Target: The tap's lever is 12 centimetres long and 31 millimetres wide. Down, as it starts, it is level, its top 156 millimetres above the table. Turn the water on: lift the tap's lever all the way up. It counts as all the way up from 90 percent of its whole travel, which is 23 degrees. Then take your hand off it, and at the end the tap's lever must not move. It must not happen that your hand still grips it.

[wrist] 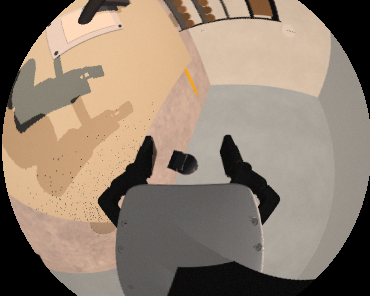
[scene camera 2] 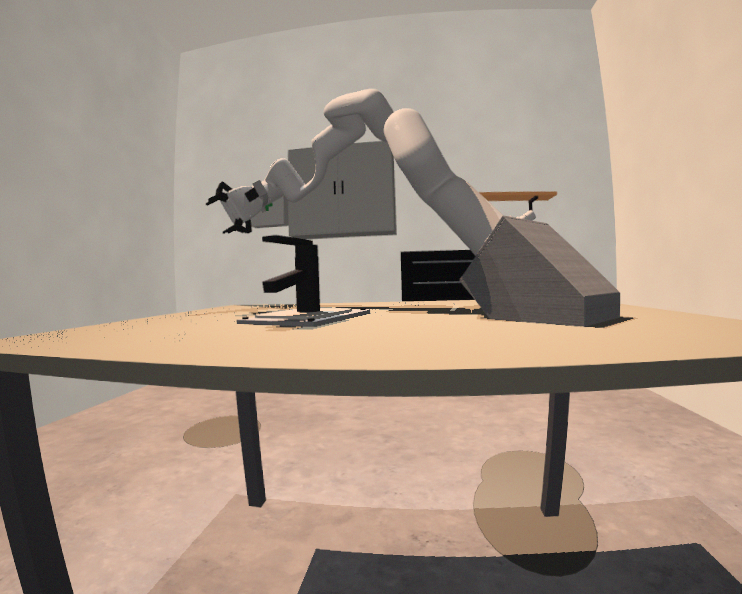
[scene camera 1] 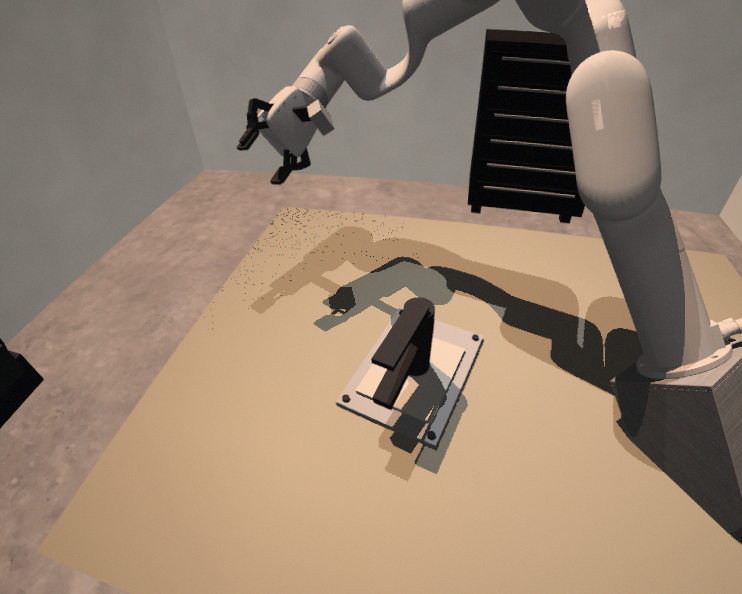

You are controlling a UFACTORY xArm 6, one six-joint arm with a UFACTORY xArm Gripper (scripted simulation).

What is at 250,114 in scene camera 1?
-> My gripper.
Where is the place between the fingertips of my gripper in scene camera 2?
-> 217,217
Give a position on a tap lever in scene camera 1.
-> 416,310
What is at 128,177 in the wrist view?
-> My gripper.
